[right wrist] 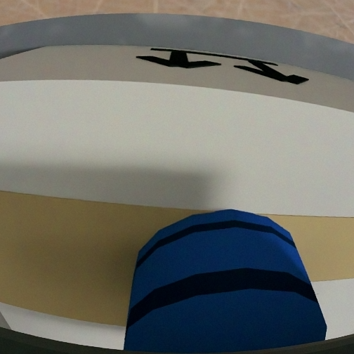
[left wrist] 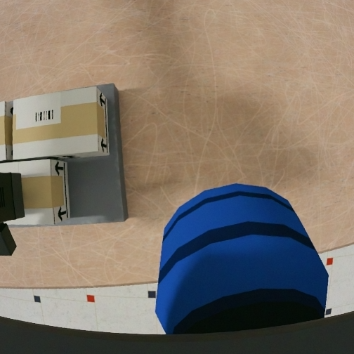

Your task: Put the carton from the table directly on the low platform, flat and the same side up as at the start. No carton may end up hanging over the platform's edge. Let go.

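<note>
The carton (left wrist: 44,192) (right wrist: 150,120), white with a tan band and black arrows on its end, lies flat on the grey low platform (left wrist: 97,192) (right wrist: 250,31), beside another carton. Grey platform surface shows past its right end in the left wrist view. My right suction cup (right wrist: 230,237), blue, is against the carton's top on the tan band and holds it. The contact itself is hidden behind the cup. My left suction cup (left wrist: 240,212) is open, with no carton on it, right of the platform. The carton's far left end is out of view.
A second white and tan carton (left wrist: 75,127) with a barcode lies on the platform behind the first. Part of a third carton (left wrist: 4,132) shows at the left edge. Dark parts of the right arm (left wrist: 11,197) stand over the first carton.
</note>
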